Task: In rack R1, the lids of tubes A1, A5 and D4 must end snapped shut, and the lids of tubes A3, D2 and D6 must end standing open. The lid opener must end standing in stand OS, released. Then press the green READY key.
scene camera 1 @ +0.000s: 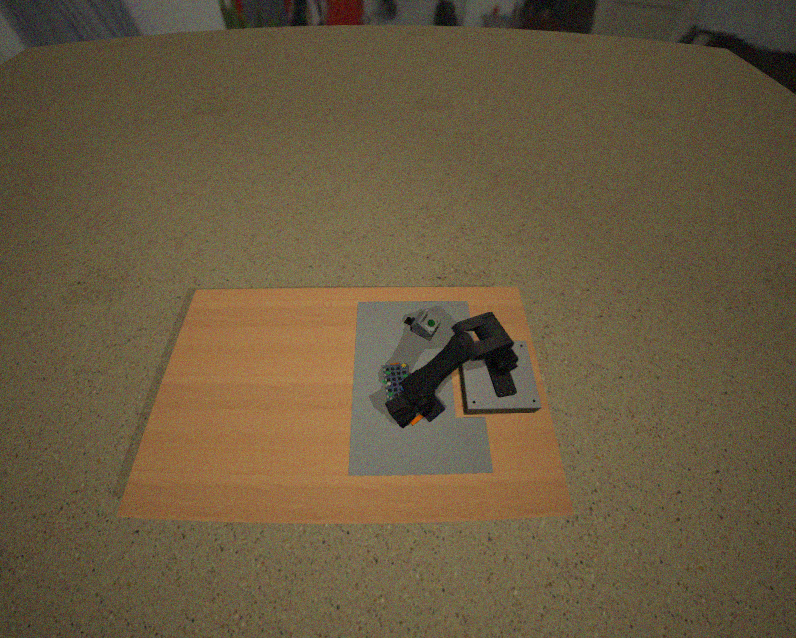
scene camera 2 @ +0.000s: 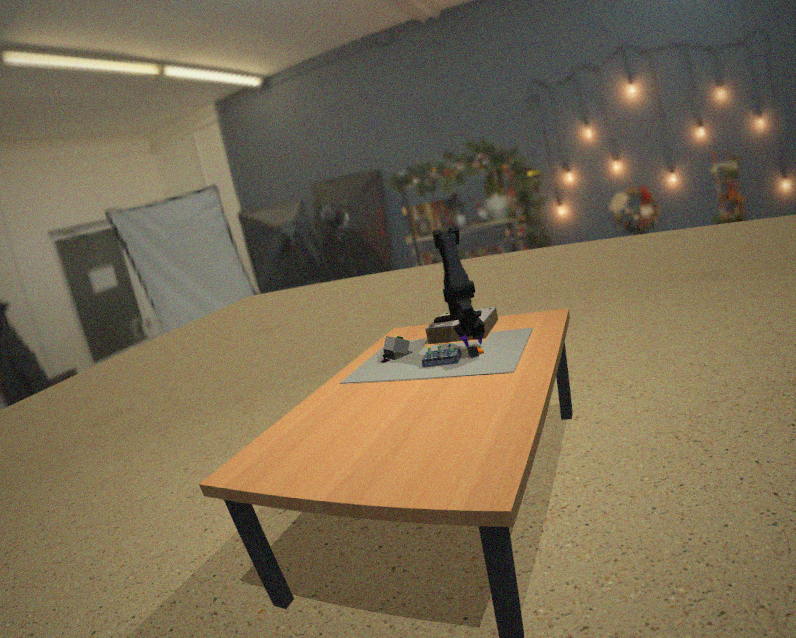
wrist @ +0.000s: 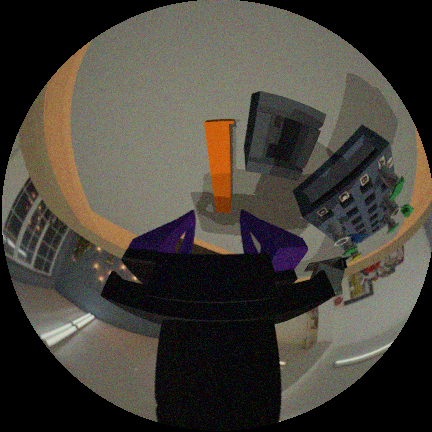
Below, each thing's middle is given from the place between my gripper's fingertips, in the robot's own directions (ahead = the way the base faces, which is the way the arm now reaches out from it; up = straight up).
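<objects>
The orange lid opener [wrist: 217, 131] is here, and my gripper is 5 cm short of it and 2 cm to the right of it. Counted from my gripper, the dark box [wrist: 280, 135] is 1 cm above, 9 cm ahead and 1 cm to the left. As for the grey box with green button [wrist: 334, 268], it is 4 cm above my gripper, 32 cm to the right of it and 3 cm behind it.
</objects>
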